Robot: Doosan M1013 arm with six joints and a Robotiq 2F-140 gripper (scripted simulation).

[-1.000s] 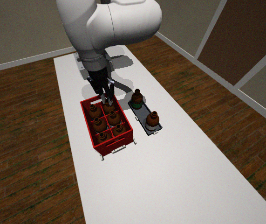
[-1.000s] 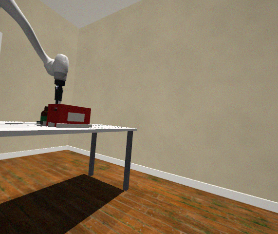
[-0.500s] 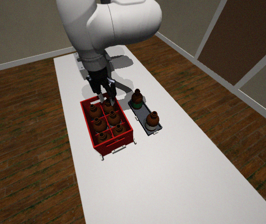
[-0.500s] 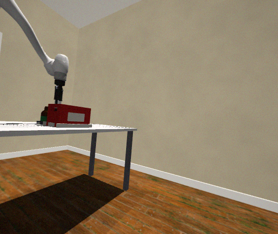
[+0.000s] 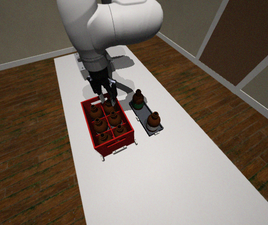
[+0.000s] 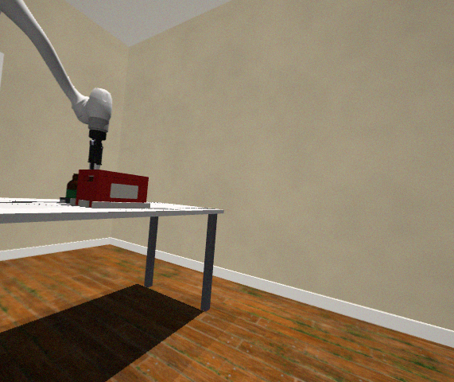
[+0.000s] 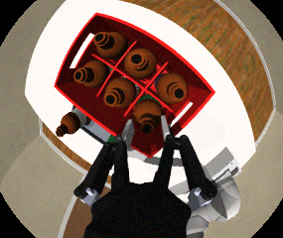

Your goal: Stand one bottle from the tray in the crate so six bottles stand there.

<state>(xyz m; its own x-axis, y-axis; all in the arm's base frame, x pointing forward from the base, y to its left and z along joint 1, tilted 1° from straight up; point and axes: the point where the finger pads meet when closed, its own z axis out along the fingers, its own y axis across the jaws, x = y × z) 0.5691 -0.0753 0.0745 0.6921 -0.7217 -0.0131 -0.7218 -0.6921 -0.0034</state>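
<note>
Right now the bottle is 9 cm below my hand. From my hand the other things lie so: red crate (9 cm below, 9 cm ahead, 5 cm to the right); dark tray (19 cm to the left, 16 cm below, 10 cm ahead).
</note>
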